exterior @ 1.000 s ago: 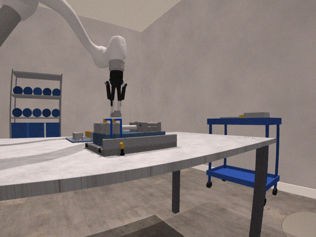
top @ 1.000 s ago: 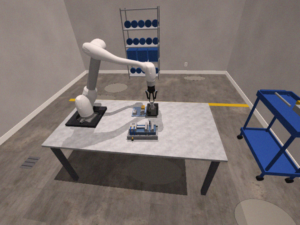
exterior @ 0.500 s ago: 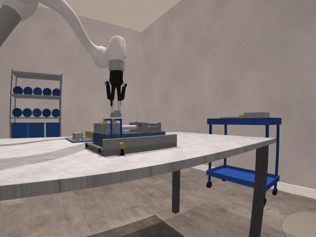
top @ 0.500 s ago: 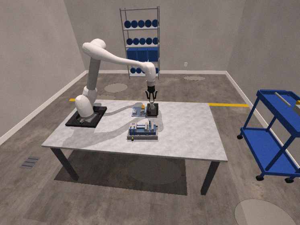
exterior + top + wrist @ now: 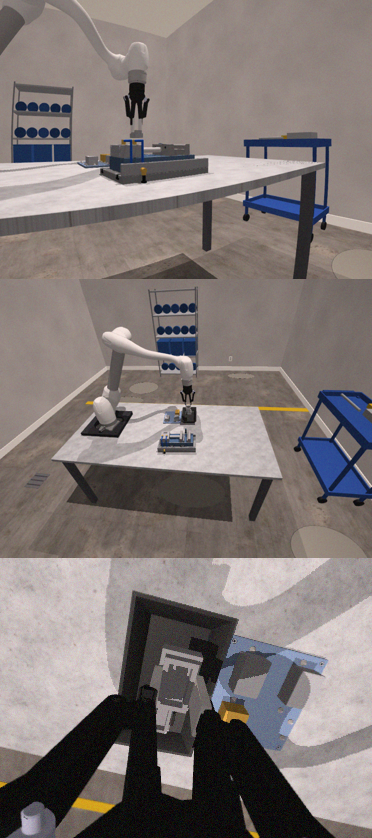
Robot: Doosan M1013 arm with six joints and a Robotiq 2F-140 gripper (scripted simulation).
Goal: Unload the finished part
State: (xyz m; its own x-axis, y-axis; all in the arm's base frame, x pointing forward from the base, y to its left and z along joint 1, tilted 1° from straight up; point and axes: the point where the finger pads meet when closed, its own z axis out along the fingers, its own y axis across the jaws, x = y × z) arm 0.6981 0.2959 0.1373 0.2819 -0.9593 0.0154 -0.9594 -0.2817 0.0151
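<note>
My gripper is now 16 cm above the grey block, 12 cm past it and 3 cm to the left of it. Also, from my hand: blue fixture plate: 18 cm below, 17 cm behind; then yellow block: 16 cm below, 14 cm behind, 6 cm to the left.
</note>
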